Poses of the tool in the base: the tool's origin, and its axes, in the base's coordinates. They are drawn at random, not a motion.
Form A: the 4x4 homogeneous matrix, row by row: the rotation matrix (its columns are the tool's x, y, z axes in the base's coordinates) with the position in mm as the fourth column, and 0 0 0 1 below. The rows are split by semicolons.
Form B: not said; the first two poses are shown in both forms.
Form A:
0.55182 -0.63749 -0.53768 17.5; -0.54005 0.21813 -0.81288 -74.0; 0.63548 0.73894 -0.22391 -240.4; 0 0 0 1
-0.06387 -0.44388 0.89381 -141.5; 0.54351 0.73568 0.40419 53.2; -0.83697 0.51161 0.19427 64.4; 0 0 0 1
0.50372 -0.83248 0.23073 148.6; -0.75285 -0.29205 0.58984 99.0; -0.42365 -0.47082 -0.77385 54.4; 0 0 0 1
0.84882 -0.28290 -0.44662 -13.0; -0.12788 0.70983 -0.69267 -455.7; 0.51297 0.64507 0.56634 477.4; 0 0 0 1
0.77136 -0.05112 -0.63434 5.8; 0.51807 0.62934 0.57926 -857.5; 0.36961 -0.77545 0.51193 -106.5; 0 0 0 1
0.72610 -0.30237 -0.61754 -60.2; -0.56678 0.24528 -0.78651 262.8; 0.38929 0.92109 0.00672 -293.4; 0 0 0 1
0.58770 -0.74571 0.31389 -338.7; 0.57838 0.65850 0.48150 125.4; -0.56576 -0.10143 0.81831 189.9; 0 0 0 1
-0.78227 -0.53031 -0.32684 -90.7; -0.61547 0.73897 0.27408 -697.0; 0.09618 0.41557 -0.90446 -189.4; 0 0 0 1
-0.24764 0.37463 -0.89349 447.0; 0.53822 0.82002 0.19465 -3.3; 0.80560 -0.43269 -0.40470 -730.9; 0 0 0 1
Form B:
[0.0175 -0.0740 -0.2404 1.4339 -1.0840 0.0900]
[-0.1415 0.0532 0.0644 0.0882 1.4205 0.8104]
[0.1486 0.0990 0.0544 -2.0955 1.2928 0.1573]
[-0.0130 -0.4557 0.4774 0.7875 -0.5649 0.0913]
[0.0058 -0.8575 -0.1065 -0.8350 -0.6188 0.3508]
[-0.0602 0.2628 -0.2934 1.3506 -0.7963 -0.2091]
[-0.3387 0.1254 0.1899 -0.3476 0.5245 0.7895]
[-0.0907 -0.6970 -0.1894 0.9074 -2.7131 -0.5462]
[0.4470 -0.0033 -0.7309 -0.6899 -1.8686 0.1799]

